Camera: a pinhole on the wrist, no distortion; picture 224 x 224 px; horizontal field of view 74.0 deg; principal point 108.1 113.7 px. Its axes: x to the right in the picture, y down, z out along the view. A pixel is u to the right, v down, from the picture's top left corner.
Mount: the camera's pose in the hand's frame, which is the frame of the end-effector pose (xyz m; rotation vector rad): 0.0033 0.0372 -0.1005 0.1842 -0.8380 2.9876
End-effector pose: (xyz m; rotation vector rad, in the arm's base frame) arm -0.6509 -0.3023 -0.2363 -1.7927 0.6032 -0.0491
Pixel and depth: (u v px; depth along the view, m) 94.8 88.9 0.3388
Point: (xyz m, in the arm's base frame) -0.4833 -0.1280 -0.2402
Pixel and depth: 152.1 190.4 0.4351
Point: -0.5332 -0.0442 0.0824
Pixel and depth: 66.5 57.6 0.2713
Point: -0.4885 -0.1936 -0.3065
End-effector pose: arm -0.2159 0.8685 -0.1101 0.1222 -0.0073 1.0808
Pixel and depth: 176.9 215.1 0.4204
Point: 0.0893 0.5126 -0.0309
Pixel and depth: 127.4 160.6 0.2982
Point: -0.0402 0.7566 -0.0220
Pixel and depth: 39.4 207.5 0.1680
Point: -0.0502 0.8857 -0.1398
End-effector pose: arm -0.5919 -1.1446 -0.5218 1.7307 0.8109 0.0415
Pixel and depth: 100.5 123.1 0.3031
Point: -0.5602 -1.2271 -0.7069
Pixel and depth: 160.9 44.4 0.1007
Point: -0.5880 -1.1682 -0.4978
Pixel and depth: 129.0 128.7 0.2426
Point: -0.6098 -1.2191 -0.6467
